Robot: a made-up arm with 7 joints. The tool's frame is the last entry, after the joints. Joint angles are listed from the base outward. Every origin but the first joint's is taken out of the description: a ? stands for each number. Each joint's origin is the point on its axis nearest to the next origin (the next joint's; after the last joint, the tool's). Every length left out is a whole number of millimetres.
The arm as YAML. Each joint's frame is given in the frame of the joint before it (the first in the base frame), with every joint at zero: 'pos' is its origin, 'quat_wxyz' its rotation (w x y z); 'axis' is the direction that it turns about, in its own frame. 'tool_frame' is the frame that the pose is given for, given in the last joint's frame.
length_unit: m
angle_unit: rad
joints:
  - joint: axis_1
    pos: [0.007, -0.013, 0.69]
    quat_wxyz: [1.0, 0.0, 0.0, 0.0]
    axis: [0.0, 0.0, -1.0]
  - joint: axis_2
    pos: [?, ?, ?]
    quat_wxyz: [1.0, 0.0, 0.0, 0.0]
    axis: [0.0, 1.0, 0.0]
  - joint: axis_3
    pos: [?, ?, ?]
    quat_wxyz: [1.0, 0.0, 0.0, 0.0]
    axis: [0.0, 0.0, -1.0]
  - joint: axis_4
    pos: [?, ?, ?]
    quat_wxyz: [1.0, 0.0, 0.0, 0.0]
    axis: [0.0, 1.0, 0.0]
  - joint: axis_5
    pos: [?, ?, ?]
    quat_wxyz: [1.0, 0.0, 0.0, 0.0]
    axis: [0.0, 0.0, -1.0]
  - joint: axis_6
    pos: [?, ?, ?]
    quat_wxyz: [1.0, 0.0, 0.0, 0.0]
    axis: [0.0, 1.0, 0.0]
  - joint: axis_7
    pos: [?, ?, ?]
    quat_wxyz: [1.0, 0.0, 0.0, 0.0]
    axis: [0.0, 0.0, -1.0]
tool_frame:
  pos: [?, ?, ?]
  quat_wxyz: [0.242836, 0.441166, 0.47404, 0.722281]
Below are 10 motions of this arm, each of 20 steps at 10 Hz.
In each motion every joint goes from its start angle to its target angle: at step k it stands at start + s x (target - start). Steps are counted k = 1, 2, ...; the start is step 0. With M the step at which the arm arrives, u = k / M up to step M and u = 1 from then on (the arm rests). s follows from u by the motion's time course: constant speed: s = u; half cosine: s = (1 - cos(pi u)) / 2; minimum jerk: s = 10 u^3 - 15 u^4 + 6 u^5.
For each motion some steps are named. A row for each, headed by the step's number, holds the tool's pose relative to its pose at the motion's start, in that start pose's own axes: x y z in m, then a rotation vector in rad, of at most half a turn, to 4 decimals.
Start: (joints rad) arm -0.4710 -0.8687 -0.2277 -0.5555 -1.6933 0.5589 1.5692
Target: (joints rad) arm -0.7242 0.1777 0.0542 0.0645 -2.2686 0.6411 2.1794
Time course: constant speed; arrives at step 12
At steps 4, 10, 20:
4: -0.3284 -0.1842 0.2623 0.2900 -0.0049 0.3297
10: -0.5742 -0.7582 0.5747 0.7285 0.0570 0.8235
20: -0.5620 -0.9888 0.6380 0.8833 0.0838 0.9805

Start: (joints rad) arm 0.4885 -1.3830 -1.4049 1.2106 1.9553 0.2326 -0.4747
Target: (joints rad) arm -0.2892 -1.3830 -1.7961 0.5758 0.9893 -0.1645 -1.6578
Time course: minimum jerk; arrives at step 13
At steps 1, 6, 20:
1: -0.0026 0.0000 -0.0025 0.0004 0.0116 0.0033
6: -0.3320 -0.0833 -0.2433 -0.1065 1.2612 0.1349
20: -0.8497 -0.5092 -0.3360 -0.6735 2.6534 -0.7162

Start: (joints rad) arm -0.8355 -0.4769 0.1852 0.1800 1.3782 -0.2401 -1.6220
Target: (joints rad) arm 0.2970 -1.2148 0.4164 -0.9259 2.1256 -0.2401 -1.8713
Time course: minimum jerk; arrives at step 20
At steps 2, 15, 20:
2: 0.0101 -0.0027 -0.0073 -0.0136 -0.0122 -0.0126
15: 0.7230 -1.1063 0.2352 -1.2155 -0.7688 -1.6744
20: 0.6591 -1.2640 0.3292 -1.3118 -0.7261 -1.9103

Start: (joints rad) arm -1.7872 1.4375 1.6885 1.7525 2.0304 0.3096 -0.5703
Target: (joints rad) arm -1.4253 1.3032 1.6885 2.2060 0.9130 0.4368 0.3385
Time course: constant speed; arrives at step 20
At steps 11, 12, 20:
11: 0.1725 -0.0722 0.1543 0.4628 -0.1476 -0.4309
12: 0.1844 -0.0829 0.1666 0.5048 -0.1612 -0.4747
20: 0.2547 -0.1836 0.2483 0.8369 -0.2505 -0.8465

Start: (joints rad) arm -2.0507 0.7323 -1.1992 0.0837 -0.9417 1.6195 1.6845
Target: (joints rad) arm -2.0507 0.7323 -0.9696 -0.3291 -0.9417 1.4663 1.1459
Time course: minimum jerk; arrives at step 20
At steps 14, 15, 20:
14: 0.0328 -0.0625 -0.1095 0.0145 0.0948 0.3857
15: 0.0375 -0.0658 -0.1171 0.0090 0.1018 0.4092
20: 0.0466 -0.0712 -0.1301 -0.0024 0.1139 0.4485

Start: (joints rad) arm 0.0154 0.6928 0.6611 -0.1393 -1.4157 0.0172 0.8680
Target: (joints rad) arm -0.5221 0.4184 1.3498 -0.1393 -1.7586 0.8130 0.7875
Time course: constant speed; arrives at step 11
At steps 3, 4, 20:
3: 0.1164 -0.0607 -0.0292 0.1814 -0.0138 -0.1848
4: 0.1496 -0.0823 -0.0437 0.2375 -0.0223 -0.2441
20: 0.2980 -0.2298 -0.1928 0.5767 -0.1289 -0.6121

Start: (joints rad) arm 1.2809 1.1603 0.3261 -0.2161 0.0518 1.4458 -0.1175
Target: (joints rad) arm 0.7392 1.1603 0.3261 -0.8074 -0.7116 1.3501 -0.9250
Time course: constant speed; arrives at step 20
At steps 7, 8, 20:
7: 0.0634 -0.2247 0.0521 0.1712 0.2030 -0.4571
8: 0.0661 -0.2574 0.0612 0.2077 0.2213 -0.5211
20: -0.0251 -0.6117 0.1855 0.8261 0.1832 -1.1837

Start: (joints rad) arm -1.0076 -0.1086 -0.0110 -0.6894 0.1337 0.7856 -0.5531
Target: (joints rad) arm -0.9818 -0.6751 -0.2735 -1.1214 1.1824 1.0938 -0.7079
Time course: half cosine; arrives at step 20
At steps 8, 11, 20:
8: 0.0846 -0.1497 -0.1910 -0.3535 0.1357 -0.0372
11: 0.1036 -0.2674 -0.3132 -0.5747 0.2948 -0.0224
20: 0.0571 -0.4933 -0.4997 -0.8911 0.7069 0.0808

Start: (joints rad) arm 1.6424 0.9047 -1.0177 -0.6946 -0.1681 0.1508 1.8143
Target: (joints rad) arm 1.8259 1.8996 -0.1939 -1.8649 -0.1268 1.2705 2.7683
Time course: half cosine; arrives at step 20
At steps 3, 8, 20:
3: -0.0256 -0.0080 0.0246 -0.0367 -0.1155 -0.0372
8: -0.1435 -0.0785 0.1074 -0.2314 -0.7075 -0.2913
20: -0.2958 -0.4032 0.1615 -0.7389 -1.6979 -1.1993

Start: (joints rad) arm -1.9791 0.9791 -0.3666 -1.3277 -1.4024 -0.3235 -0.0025
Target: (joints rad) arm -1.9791 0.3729 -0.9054 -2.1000 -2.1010 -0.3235 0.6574
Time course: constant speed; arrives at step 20
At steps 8, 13, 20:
8: 0.2804 -0.0684 0.0485 0.0763 0.3507 -0.3653
13: 0.4084 -0.1554 0.0323 0.1217 0.5616 -0.5860
20: 0.5048 -0.3010 -0.0231 0.1670 0.8390 -0.8916

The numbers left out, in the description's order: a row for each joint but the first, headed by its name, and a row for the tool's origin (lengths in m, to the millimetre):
axis_2: -0.01 0.0 0.0
axis_3: -0.016 0.0 0.626
axis_4: 0.015 -0.03 0.0
axis_5: -0.02 0.0 0.419
axis_6: -0.017 0.017 0.0
axis_7: 0.019 0.0 0.093
tool: 0.023 0.012 0.0

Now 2 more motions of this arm.
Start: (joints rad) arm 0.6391 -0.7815 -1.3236 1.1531 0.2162 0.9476 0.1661
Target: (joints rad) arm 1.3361 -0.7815 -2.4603 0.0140 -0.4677 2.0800 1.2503
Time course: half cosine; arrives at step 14
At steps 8, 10, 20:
8: 0.1201 -0.0757 -0.0727 0.0155 -0.6159 -0.8593
10: 0.1000 -0.0567 -0.0889 -0.1043 -0.7643 -1.2233
20: 0.0591 -0.0111 -0.0967 -0.3088 -0.8552 -1.5587

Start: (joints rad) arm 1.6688 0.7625 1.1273 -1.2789 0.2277 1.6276 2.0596
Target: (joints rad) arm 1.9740 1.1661 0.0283 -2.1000 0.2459 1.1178 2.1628
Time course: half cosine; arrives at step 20
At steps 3, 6, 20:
3: 0.0084 -0.0072 0.0061 -0.0117 0.0414 0.0477
6: 0.0391 -0.0286 0.0299 -0.0166 0.1574 0.1746
20: 0.3450 -0.2507 0.1942 0.5841 0.5127 0.6358

